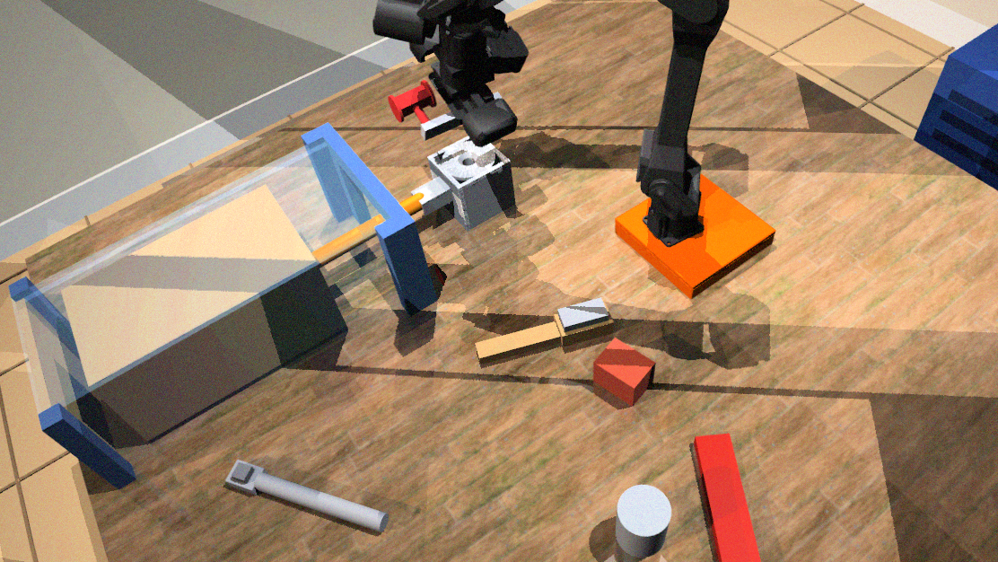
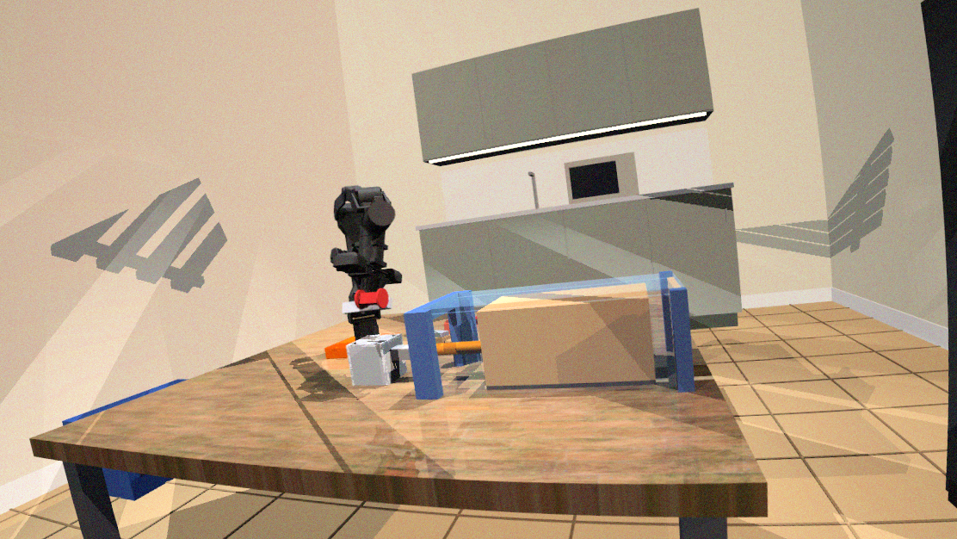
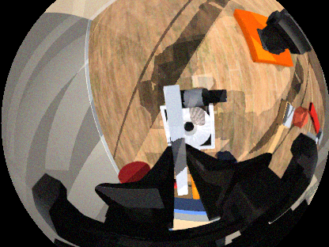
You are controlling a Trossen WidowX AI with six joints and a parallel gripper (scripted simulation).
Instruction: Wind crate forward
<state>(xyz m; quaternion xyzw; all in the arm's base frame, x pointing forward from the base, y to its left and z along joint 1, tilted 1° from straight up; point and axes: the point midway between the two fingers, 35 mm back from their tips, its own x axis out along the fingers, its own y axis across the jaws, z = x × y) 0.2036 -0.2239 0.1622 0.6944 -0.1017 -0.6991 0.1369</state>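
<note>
Right now the red knob is 50 mm ahead of my gripper tip, 30 mm to the right of it and 20 mm above it. From my gripper tip the other things lie so: winch handle: 10 mm ahead, 10 mm to the right, 10 mm above; then wooden brush: 30 mm ahead, 290 mm to the left, 140 mm below; then grey winch: 10 mm behind, 130 mm below.
</note>
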